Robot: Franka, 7 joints.
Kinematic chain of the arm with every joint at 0, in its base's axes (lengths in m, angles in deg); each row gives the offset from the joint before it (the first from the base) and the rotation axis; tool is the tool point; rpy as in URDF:
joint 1: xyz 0 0 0.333 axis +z
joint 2: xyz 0 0 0 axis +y
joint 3: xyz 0 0 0.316 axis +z
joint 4: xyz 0.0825 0 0 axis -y
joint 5: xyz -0.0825 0 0.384 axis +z
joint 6: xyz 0 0 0 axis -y
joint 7: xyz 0.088 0 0 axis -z
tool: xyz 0 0 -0.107 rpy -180 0 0
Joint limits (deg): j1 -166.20..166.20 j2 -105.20..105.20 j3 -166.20..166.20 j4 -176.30..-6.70 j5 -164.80..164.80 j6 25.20..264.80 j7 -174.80..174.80
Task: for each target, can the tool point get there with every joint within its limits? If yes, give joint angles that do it. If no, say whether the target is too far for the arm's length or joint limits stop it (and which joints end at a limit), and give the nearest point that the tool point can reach.
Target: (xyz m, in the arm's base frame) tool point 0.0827 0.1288 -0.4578
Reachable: no: joint limits stop it (at a limit: joint 2) | nearest point 0.0948 0.1477 -0.3497 | short by 0.110 m
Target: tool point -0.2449 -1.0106 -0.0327
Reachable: no: too far | nearest point -0.1906 -0.7865 0.0484 | short by 0.244 m
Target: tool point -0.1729 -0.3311 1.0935
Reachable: yes | joints 108.94 -4.11 123.41 -44.76 -17.53 168.13 -25.45
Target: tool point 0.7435 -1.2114 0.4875
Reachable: no: too far | nearest point 0.4461 -0.7269 0.4257 | short by 0.572 m
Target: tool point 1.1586 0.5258 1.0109
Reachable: no: too far | nearest point 0.6895 0.3129 0.7364 | short by 0.584 m
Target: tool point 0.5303 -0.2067 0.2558
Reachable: yes | joints -83.53 58.00 57.63 -110.21 62.46 89.41 81.43
